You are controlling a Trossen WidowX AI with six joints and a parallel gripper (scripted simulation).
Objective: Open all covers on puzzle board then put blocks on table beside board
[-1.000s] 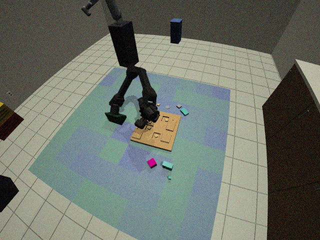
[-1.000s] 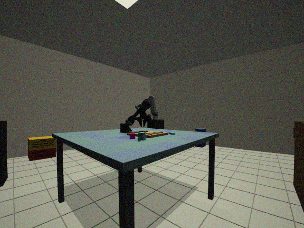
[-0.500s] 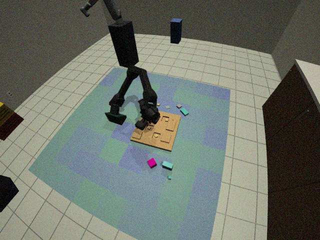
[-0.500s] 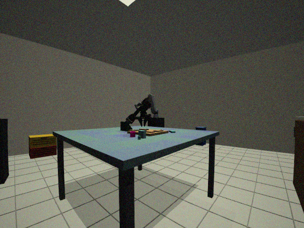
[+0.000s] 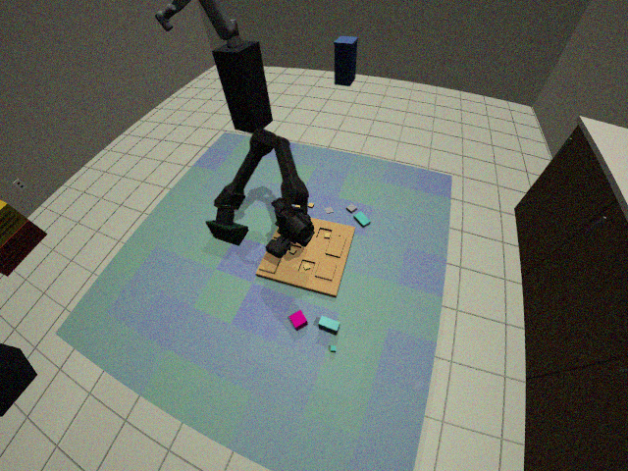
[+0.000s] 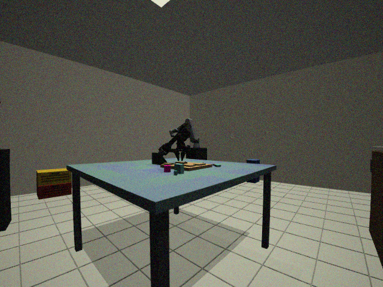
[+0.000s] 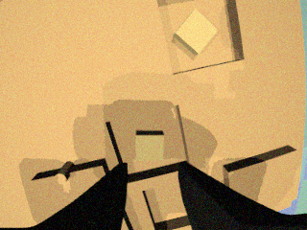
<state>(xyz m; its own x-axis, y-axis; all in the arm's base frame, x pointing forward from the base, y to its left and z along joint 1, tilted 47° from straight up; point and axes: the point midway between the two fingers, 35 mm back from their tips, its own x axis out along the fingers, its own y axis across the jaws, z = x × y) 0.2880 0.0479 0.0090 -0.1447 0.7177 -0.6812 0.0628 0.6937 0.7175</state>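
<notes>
The tan puzzle board is 5 cm ahead of my gripper tip, 1 cm to the left of it and 3 cm below it. Also, from my gripper tip: cyan block (25 cm ahead, 19 cm to the right, 2 cm below); then oblong orange block (10 cm behind, 19 cm to the left, 4 cm below); then magenta block (15 cm ahead, 22 cm to the right, 3 cm below).
</notes>
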